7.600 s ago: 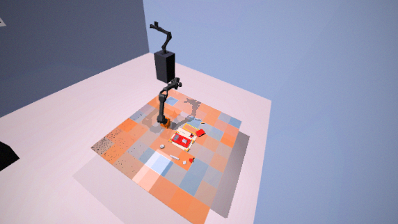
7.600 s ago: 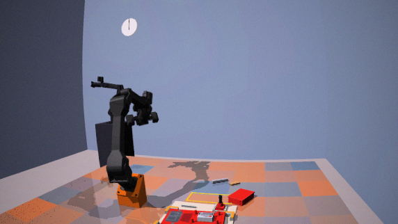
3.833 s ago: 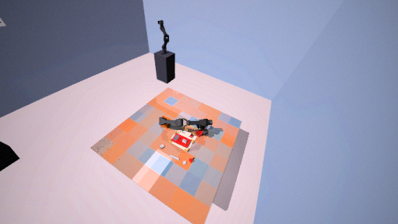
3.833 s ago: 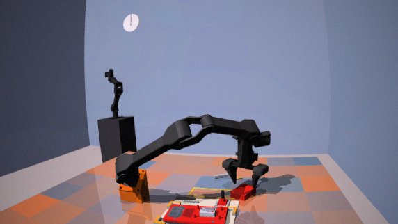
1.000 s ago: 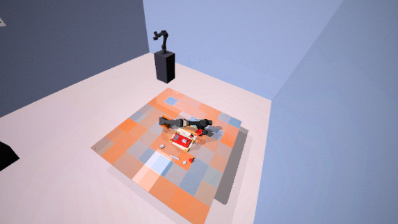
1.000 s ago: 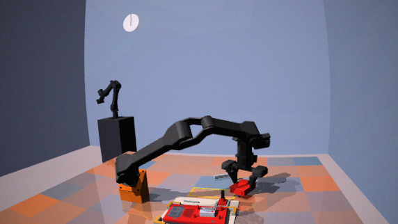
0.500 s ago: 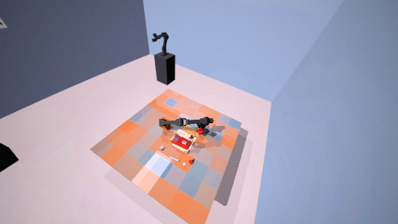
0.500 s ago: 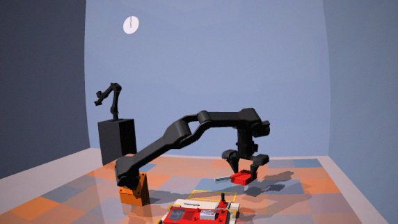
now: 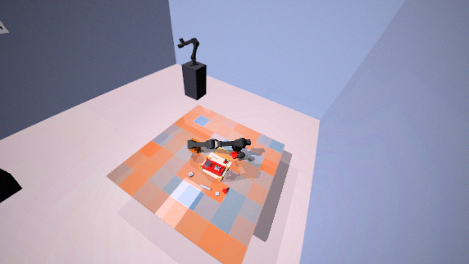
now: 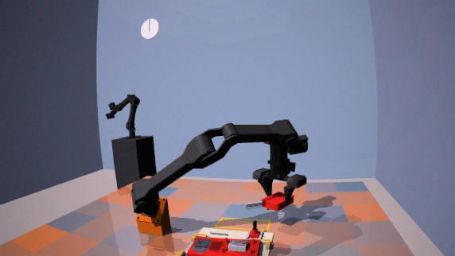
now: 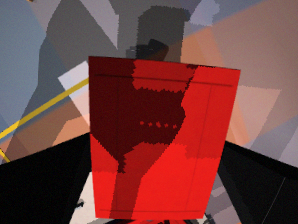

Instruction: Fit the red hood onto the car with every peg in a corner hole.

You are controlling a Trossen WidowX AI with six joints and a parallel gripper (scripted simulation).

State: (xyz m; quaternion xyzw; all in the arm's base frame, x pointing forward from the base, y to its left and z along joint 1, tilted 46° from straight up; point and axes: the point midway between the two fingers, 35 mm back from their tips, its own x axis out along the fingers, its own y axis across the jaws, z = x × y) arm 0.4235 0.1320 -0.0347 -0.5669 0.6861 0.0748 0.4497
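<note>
Right now my gripper tip is 18 cm to the left of the white jig, 13 cm past it and 9 cm above it. Round my gripper tip: red hood (right at my gripper tip).
</note>
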